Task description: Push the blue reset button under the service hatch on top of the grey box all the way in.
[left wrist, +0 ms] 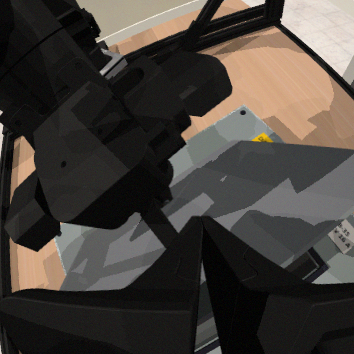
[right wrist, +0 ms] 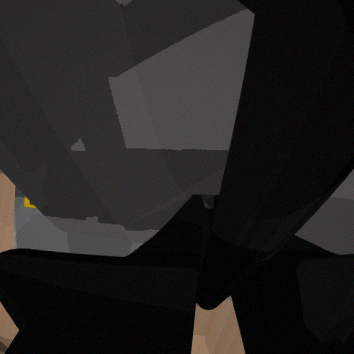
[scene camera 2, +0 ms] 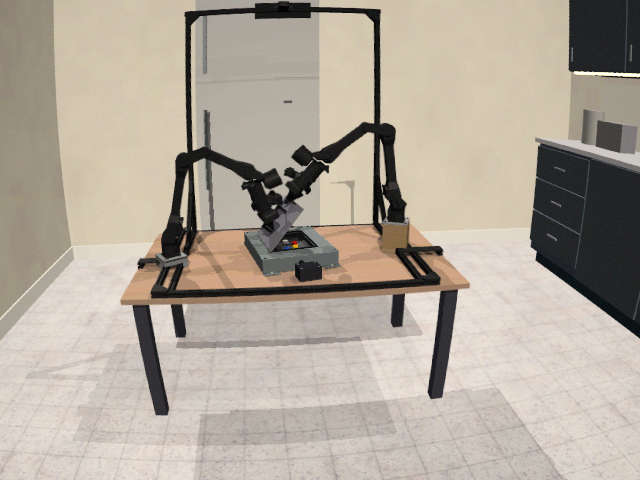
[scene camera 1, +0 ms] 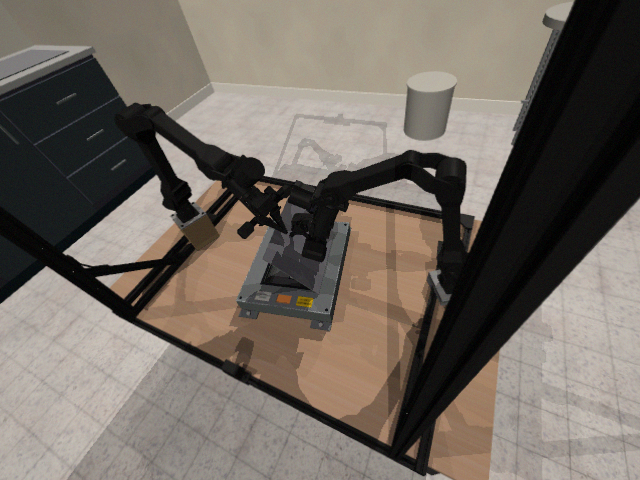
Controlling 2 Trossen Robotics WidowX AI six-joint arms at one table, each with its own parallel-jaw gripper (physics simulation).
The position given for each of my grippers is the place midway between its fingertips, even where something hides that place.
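My left gripper [scene camera 1: 286, 233] is visible to me, and the left wrist view shows that gripper [left wrist: 199, 223] as well. I can also see my right gripper [scene camera 1: 312, 250]; the left wrist view has my right gripper [left wrist: 165, 200] in it too, and so does the right wrist view, where I find my right gripper [right wrist: 206, 203]. Then there is a service hatch [scene camera 1: 284, 251], and the left wrist view gives me the hatch [left wrist: 279, 198] again.
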